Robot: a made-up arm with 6 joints.
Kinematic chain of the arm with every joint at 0, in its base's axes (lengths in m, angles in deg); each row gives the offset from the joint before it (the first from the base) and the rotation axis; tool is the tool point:
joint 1: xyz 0 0 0.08 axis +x
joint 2: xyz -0.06 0 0.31 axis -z
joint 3: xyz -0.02 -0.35 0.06 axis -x
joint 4: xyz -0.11 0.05 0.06 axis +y
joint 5: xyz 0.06 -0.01 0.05 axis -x
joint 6: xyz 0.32 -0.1 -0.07 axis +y
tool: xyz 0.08 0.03 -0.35
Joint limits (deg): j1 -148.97..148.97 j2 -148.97..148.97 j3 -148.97..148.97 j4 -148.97..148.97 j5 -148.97..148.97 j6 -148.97..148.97
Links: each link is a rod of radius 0.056 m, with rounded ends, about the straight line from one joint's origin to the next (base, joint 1, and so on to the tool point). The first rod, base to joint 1, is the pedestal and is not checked.
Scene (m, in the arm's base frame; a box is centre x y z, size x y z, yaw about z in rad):
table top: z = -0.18
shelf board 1: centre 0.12 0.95 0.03 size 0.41 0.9 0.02 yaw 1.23
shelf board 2: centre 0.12 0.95 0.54 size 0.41 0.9 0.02 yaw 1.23
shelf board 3: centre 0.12 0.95 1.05 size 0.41 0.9 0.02 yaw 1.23
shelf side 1: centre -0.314 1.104 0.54 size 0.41 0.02 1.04 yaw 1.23
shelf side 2: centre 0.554 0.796 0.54 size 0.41 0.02 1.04 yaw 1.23
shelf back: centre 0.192 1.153 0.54 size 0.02 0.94 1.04 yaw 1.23
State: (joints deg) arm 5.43 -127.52 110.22 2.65 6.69 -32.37
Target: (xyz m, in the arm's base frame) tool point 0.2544 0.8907 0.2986
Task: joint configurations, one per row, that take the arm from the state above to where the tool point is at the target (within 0.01 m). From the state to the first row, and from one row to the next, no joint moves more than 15 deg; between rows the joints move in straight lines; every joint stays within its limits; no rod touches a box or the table.
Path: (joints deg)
1: 1.03 -114.99 111.67 -9.64 11.86 -29.38
2: -3.38 -102.47 113.13 -21.92 17.04 -26.40
3: -7.78 -89.94 114.58 -34.21 22.21 -23.41
4: -12.19 -77.41 116.04 -46.50 27.39 -20.42
5: -16.59 -64.89 117.49 -58.78 32.56 -17.44
6: -21.00 -52.36 118.95 -71.07 37.74 -14.45
7: -20.89 -63.36 117.05 -58.21 32.52 -17.16
8: -20.78 -74.36 115.15 -45.35 27.31 -19.87
9: -20.68 -85.35 113.26 -32.49 22.09 -22.59
10: -20.57 -96.35 111.36 -19.63 16.88 -25.30
11: -20.47 -107.35 109.47 -6.77 11.66 -28.01
12: -20.36 -118.35 107.57 6.09 6.45 -30.72
13: -20.26 -129.34 105.68 18.95 1.23 -33.43

